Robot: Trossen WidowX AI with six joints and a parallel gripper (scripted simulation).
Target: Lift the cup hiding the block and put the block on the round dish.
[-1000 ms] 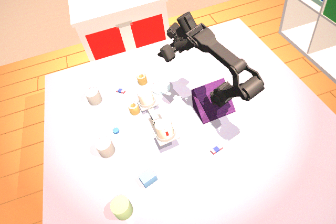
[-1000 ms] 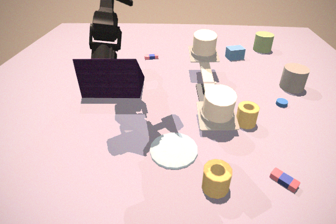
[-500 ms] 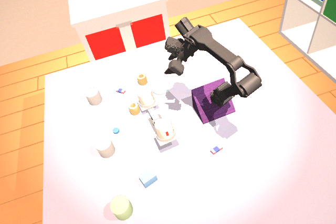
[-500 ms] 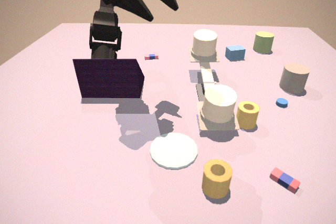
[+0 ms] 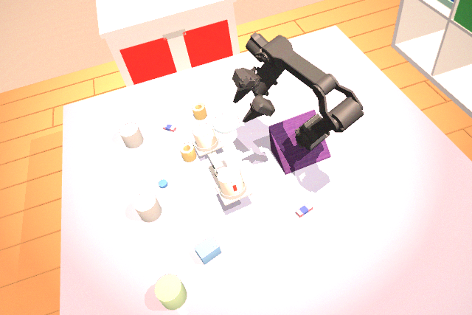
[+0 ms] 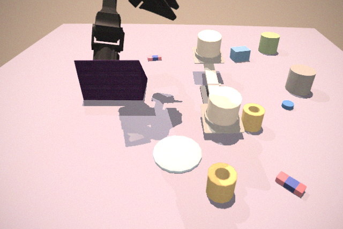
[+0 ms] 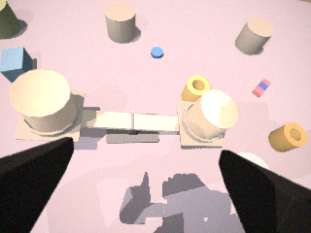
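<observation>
Right now my gripper tip is 11 cm short of the cream cup, 13 cm to the left of it and 17 cm above it. Round my gripper tip: green block: 11 cm ahead, 11 cm to the right, 19 cm below; then round dish: 1 cm ahead, 20 cm to the right, 23 cm below; then balance: 10 cm ahead, 2 cm to the left, 20 cm below.
</observation>
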